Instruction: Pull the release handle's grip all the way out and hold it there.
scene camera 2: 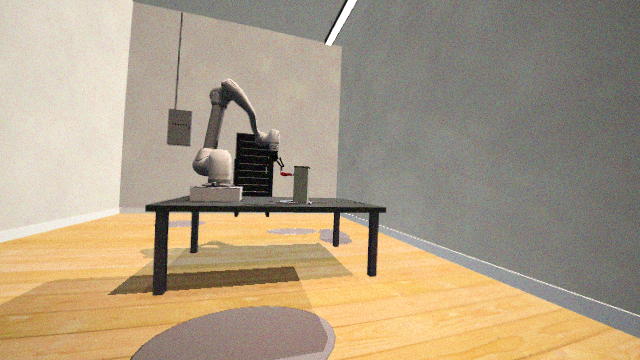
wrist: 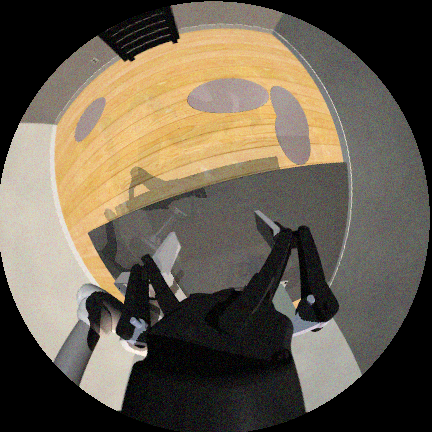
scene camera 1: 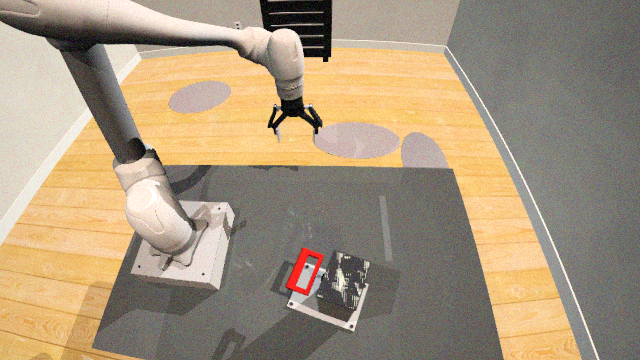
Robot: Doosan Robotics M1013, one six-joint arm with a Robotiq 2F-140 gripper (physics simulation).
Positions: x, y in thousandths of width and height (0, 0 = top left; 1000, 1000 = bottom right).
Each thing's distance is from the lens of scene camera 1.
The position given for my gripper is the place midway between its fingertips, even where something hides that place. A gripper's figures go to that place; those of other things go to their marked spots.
my gripper (scene camera 1: 465, 390): 104 cm
red release handle grip (scene camera 1: 462, 762): 76 cm
